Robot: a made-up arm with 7 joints. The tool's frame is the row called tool. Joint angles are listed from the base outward.
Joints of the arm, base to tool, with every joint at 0 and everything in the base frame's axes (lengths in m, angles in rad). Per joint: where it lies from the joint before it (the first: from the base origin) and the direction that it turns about. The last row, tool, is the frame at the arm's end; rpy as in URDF.
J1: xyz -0.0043 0.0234 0.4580 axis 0 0 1
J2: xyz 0.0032 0.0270 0.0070 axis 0 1 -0.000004
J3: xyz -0.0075 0.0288 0.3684 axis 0 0 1
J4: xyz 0.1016 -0.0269 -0.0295 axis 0 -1 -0.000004
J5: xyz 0.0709 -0.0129 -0.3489 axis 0 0.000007 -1
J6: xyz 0.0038 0.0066 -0.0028 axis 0 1 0.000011
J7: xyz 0.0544 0.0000 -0.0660 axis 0 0.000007 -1
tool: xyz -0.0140 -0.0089 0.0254 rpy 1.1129 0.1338 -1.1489
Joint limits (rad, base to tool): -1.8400..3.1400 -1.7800..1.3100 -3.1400..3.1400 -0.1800..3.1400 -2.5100..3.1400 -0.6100..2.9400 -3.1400..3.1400
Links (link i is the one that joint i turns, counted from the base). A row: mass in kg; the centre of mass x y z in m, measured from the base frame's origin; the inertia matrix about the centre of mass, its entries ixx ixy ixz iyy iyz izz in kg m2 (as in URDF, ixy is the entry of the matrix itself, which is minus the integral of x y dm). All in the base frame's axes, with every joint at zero. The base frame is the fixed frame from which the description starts. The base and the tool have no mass.
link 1: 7.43; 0.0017 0.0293 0.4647; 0.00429 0 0 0.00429 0 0.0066
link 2: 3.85; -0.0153 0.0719 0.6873; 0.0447 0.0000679 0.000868 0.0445 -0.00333 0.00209
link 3: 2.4; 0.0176 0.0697 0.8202; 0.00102 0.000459 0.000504 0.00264 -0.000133 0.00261
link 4: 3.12; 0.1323 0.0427 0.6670; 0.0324 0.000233 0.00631 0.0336 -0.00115 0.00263
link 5: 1.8; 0.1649 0.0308 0.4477; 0.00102 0 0 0.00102 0 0.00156
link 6: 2.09; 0.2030 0.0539 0.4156; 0.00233 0 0.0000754 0.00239 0 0.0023
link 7: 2.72; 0.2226 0.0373 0.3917; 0.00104 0 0 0.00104 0 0.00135
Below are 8 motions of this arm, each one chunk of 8 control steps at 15 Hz.
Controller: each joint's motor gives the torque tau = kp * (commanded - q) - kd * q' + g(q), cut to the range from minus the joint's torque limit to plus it. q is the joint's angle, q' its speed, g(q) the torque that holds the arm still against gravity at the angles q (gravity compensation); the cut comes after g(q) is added. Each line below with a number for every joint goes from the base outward.
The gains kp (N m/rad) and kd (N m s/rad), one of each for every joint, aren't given. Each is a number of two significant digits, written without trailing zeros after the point. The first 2 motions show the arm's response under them.
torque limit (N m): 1.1 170 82 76 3.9 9.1 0.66
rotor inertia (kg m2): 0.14 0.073 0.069 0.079 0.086 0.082 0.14
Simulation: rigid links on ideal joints. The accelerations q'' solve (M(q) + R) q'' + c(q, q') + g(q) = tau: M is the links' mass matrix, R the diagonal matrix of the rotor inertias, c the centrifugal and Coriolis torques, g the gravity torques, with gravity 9.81 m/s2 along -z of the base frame. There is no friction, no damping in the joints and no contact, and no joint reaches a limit. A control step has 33 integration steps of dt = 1/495 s. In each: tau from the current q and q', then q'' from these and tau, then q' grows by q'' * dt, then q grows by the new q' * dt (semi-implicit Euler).
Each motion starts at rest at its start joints. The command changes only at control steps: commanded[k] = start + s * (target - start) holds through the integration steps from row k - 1 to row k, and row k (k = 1, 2, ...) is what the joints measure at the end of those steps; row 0 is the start. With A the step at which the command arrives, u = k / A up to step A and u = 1 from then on. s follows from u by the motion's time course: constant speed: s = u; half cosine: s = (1 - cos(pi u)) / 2; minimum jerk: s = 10 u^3 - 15 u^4 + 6 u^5; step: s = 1 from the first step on.
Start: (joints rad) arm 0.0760 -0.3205 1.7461 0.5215 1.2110 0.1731 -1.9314
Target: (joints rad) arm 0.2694 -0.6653 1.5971 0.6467 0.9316 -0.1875 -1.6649
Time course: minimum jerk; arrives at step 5
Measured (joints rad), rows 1 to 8:
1: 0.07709 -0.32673 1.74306 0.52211 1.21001 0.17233 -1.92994
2: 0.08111 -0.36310 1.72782 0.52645 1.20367 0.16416 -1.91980
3: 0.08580 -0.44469 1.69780 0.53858 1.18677 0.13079 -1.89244
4: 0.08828 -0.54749 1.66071 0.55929 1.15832 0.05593 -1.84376
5: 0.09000 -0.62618 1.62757 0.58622 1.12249 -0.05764 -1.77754
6: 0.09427 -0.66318 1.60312 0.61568 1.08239 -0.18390 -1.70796
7: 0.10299 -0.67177 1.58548 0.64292 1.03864 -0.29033 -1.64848
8: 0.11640 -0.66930 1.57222 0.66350 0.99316 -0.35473 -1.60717
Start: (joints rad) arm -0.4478 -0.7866 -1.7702 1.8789 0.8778 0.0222 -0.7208
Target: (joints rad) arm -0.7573 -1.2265 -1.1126 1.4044 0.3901 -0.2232 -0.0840
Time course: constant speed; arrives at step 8
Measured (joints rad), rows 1 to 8:
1: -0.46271 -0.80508 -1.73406 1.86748 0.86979 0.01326 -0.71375
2: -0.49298 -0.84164 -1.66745 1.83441 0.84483 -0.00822 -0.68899
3: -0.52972 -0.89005 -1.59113 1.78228 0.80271 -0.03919 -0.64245
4: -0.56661 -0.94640 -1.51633 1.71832 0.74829 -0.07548 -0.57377
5: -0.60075 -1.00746 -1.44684 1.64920 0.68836 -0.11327 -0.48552
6: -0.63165 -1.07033 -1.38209 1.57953 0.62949 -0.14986 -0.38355
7: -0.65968 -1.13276 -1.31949 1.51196 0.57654 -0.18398 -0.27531
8: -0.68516 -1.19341 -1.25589 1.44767 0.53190 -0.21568 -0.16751
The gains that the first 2 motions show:
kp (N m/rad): 34 170 61 63 2.3 6.9 6.6
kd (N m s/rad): 3 16 6.7 6.4 0.26 0.39 0.63
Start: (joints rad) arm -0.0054 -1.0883 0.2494 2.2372 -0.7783 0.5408 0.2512
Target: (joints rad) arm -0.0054 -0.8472 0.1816 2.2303 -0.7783 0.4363 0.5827
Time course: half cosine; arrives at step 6
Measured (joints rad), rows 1 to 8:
1: -0.00560 -1.08563 0.24936 2.24094 -0.77836 0.53835 0.25331
2: -0.00616 -1.07459 0.24843 2.25410 -0.77826 0.52553 0.26410
3: -0.00652 -1.05126 0.24477 2.27598 -0.77703 0.49318 0.29129
4: -0.00531 -1.01603 0.23685 2.29869 -0.77332 0.43977 0.33822
5: -0.00113 -0.97333 0.22455 2.31174 -0.76609 0.37644 0.40453
6: 0.00640 -0.93025 0.20945 2.30670 -0.75557 0.32504 0.48217
7: 0.01548 -0.89201 0.19402 2.28441 -0.74385 0.30746 0.55675
8: 0.02274 -0.85977 0.18035 2.25399 -0.73417 0.33232 0.61650

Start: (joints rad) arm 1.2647 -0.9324 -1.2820 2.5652 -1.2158 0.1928 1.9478
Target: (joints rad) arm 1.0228 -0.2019 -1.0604 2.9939 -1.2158 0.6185 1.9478
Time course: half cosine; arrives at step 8
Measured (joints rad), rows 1 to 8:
1: 1.26626 -0.92859 -1.28627 2.57033 -1.21590 0.19849 1.94777
2: 1.27234 -0.91224 -1.29834 2.59157 -1.21624 0.22739 1.94747
3: 1.28542 -0.87488 -1.31189 2.63763 -1.21640 0.30068 1.94644
4: 1.30426 -0.81093 -1.31426 2.70732 -1.21572 0.42809 1.94427
5: 1.32401 -0.71788 -1.29436 2.79153 -1.21547 0.59635 1.94109
6: 1.33711 -0.59748 -1.24989 2.87649 -1.21918 0.76440 1.93771
7: 1.33066 -0.45865 -1.18933 2.94480 -1.22858 0.87555 1.93545
8: 1.28141 -0.31870 -1.12604 2.98146 -1.23810 0.88368 1.93559

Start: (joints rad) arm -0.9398 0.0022 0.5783 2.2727 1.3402 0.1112 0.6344
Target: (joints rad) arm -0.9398 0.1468 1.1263 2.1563 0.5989 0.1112 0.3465
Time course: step
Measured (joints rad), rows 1 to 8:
1: -1.05902 0.02092 0.75888 2.29440 1.29128 0.07122 0.62209
2: -1.16180 0.05337 0.94637 2.28460 1.15498 0.03579 0.58872
3: -1.19222 0.09080 1.04155 2.24534 0.96994 0.03065 0.53488
4: -1.18834 0.12702 1.08180 2.19821 0.77629 0.05075 0.46381
5: -1.17461 0.15643 1.09651 2.15461 0.60354 0.08912 0.39008
6: -1.15933 0.17675 1.10023 2.12047 0.46918 0.13687 0.32750
7: -1.14412 0.18817 1.10004 2.09828 0.38062 0.18297 0.28448
8: -1.12875 0.19209 1.09943 2.08810 0.33790 0.21656 0.26377

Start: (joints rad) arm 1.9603 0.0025 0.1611 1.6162 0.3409 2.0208 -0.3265
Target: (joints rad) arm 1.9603 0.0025 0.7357 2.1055 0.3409 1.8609 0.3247
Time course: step
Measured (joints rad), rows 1 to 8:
1: 1.81714 0.02262 0.33498 1.69981 0.29620 2.04977 -0.31495
2: 1.66390 0.06054 0.54728 1.85263 0.23462 2.03908 -0.28399
3: 1.58897 0.07204 0.66278 1.96844 0.19969 1.94474 -0.23538
4: 1.55548 0.05412 0.70561 2.03957 0.19145 1.81771 -0.16779
5: 1.53748 0.02580 0.71811 2.09020 0.20108 1.71158 -0.07915
6: 1.52838 -0.00086 0.72002 2.13173 0.22321 1.65271 0.03210
7: 1.52831 -0.02142 0.71797 2.16428 0.25409 1.64508 0.16173
8: 1.53867 -0.03436 0.71481 2.18502 0.28988 1.67928 0.28699

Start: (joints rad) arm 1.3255 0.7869 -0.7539 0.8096 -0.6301 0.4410 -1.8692
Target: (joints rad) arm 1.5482 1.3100 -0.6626 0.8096 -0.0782 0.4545 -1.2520
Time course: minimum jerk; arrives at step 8
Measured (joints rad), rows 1 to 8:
1: 1.32644 0.78896 -0.75492 0.81020 -0.62955 0.44063 -1.86826
2: 1.33237 0.80321 -0.76094 0.81412 -0.62487 0.43836 -1.86081
3: 1.34666 0.84396 -0.77336 0.82422 -0.60733 0.43302 -1.83897
4: 1.36744 0.91829 -0.78578 0.84013 -0.56556 0.42536 -1.79810
5: 1.39033 1.01986 -0.78783 0.85764 -0.49121 0.41733 -1.73800
6: 1.41184 1.13024 -0.77111 0.87046 -0.38459 0.41064 -1.65874
7: 1.43017 1.22695 -0.73344 0.87235 -0.25727 0.40682 -1.56096
8: 1.44516 1.29441 -0.68116 0.86014 -0.12983 0.40914 -1.44625

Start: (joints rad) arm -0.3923 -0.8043 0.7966 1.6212 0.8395 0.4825 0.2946
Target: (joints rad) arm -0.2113 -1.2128 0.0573 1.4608 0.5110 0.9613 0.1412
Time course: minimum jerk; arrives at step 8
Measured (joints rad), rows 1 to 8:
1: -0.39284 -0.80632 0.79470 1.61956 0.83902 0.48463 0.29438
2: -0.39609 -0.81984 0.78127 1.60879 0.83543 0.50064 0.29264
3: -0.40719 -0.85742 0.74200 1.58224 0.82375 0.55193 0.28671
4: -0.43264 -0.92268 0.66827 1.54284 0.79876 0.65462 0.27351
5: -0.47536 -1.00501 0.56093 1.50100 0.75810 0.80330 0.25109
6: -0.53338 -1.08543 0.42808 1.46746 0.70412 0.96607 0.22006
7: -0.59865 -1.14634 0.28378 1.44751 0.64120 1.09602 0.18430
8: -0.65763 -1.18041 0.14689 1.43982 0.57156 1.15448 0.14991

